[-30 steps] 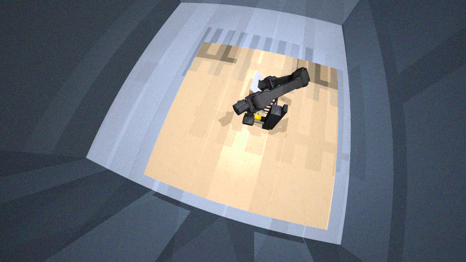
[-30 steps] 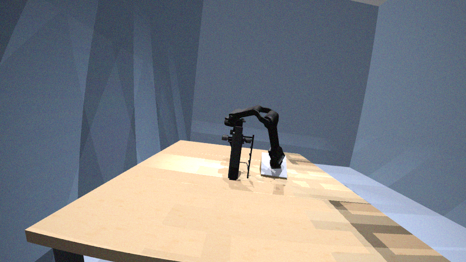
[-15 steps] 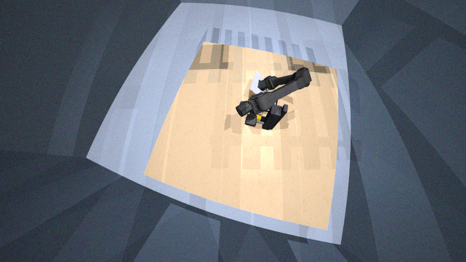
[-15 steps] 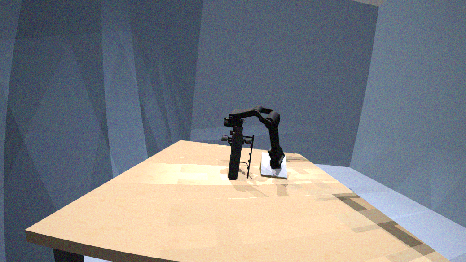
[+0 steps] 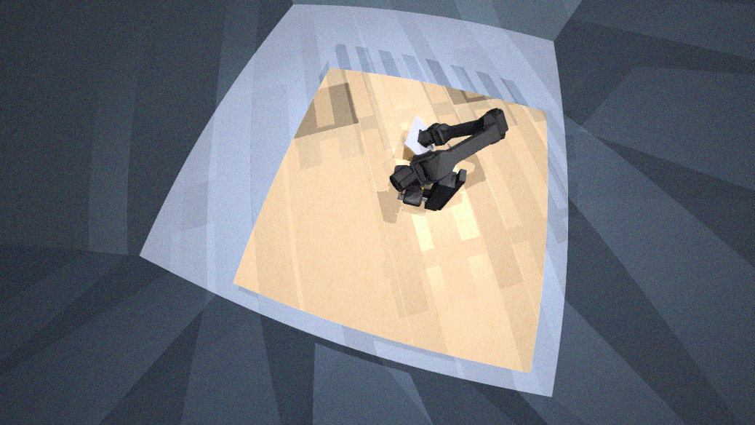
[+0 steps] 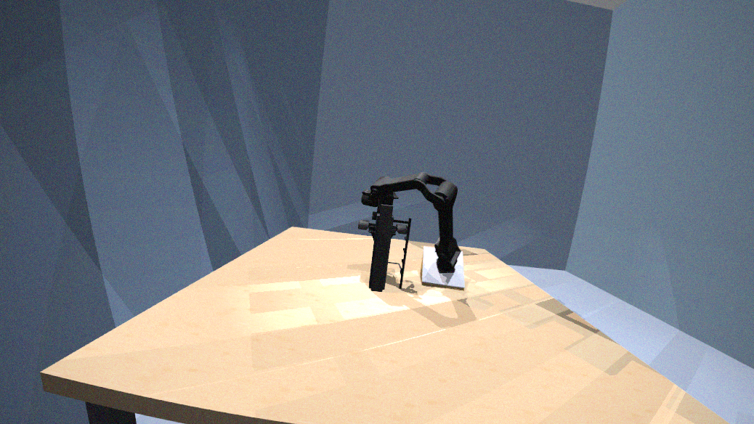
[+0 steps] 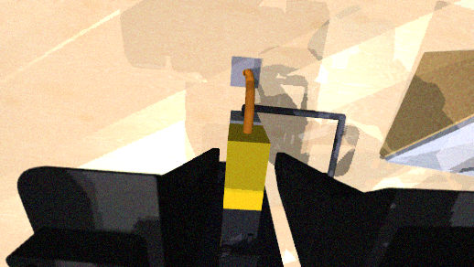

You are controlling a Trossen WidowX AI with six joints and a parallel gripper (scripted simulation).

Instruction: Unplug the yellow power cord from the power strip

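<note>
Now: gripper tip 3 cm to the right of the yellow plug and 1 cm above it.
</note>
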